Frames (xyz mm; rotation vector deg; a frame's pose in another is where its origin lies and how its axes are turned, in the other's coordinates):
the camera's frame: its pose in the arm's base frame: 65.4 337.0 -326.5 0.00 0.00 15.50
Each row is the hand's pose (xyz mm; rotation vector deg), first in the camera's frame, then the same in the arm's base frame.
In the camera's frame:
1: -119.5 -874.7 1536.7 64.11 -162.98 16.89
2: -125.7 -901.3 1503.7 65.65 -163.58 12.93
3: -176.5 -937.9 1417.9 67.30 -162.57 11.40
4: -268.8 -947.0 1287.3 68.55 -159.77 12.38
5: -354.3 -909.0 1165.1 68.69 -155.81 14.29
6: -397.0 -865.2 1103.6 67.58 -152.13 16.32
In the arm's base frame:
1: 184.0 -537.8 1210.2 86.21 -154.11 17.72
2: 185.1 -565.1 1177.2 87.66 -154.20 13.58
3: 146.0 -614.0 1091.4 89.10 -152.86 12.13
4: 59.5 -647.4 960.8 90.02 -149.98 13.52
5: -33.1 -633.6 838.6 89.71 -146.16 16.11
6: -85.9 -602.8 777.1 88.20 -142.79 18.84

